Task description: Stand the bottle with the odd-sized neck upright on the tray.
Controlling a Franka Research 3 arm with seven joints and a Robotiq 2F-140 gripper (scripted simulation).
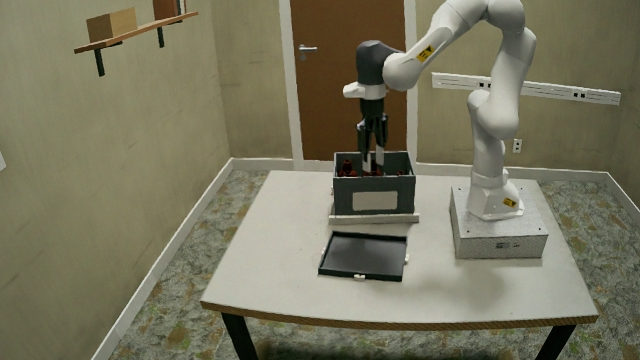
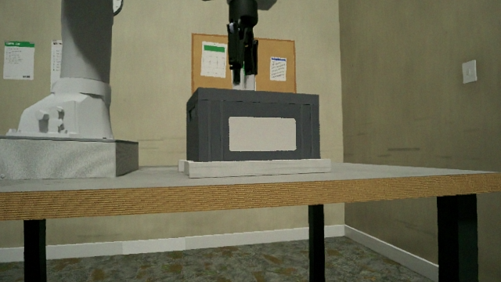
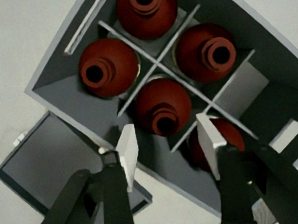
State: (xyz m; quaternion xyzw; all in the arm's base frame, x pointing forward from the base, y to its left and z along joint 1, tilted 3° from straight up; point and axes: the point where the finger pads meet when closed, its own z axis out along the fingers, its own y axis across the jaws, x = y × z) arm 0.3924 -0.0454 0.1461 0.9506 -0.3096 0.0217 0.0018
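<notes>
Now: the dark grey crate 4 cm to the right of my hand and 13 cm below it. The rest, counted from my hand: dark tray 24 cm to the left, 20 cm below.
</notes>
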